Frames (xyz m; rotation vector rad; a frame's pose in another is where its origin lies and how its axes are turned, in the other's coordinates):
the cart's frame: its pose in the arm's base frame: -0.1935 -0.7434 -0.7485 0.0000 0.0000 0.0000
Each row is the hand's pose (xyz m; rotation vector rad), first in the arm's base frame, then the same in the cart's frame.
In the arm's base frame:
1: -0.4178 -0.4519 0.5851 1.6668 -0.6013 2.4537
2: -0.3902 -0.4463 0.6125 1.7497 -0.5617 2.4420
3: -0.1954 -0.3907 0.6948 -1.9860 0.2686 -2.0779
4: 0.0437 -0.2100 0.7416 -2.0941 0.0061 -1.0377
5: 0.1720 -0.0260 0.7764 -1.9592 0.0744 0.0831
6: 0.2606 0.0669 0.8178 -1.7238 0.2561 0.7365
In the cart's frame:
1: -0.2243 0.2915 1.3336 1.6668 -0.6013 2.4537
2: -0.1967 0.2971 1.3610 1.7497 -0.5617 2.4420
3: -0.0019 0.3527 1.4433 -1.9860 0.2686 -2.0779
4: 0.2372 0.5334 1.4901 -2.0941 0.0061 -1.0377
5: 0.3655 0.7174 1.5249 -1.9592 0.0744 0.0831
6: 0.4541 0.8103 1.5663 -1.7238 0.2561 0.7365

